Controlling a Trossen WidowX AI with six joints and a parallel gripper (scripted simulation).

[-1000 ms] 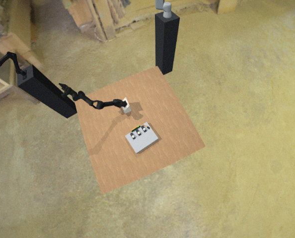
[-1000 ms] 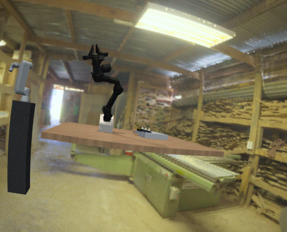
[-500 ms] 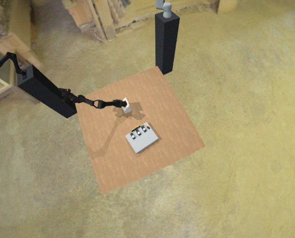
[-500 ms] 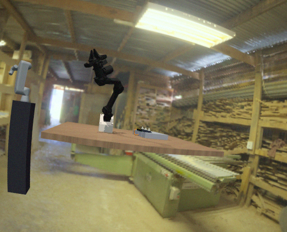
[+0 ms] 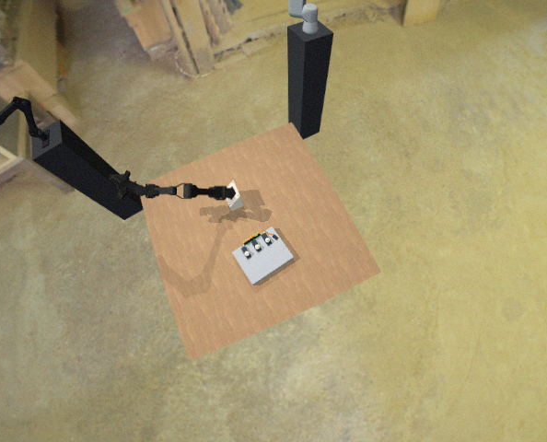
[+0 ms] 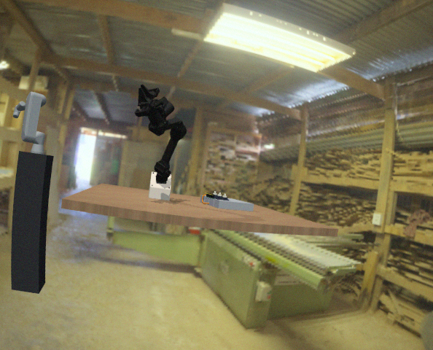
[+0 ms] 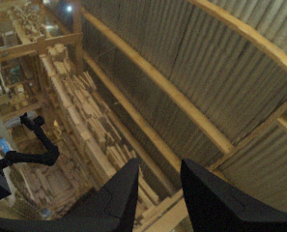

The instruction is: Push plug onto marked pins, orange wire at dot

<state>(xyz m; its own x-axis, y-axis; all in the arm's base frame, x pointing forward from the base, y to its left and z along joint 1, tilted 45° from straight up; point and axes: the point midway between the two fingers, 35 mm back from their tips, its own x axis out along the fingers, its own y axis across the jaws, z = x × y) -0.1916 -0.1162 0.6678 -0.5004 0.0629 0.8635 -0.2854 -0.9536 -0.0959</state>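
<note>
Right now my gripper tip is 610 mm short of the white-topped servo, 550 mm to the right of it and 470 mm above it. The rest, counted from my gripper tip: grey printed holder 720 mm ahead, 560 mm to the left, 490 mm below.
</note>
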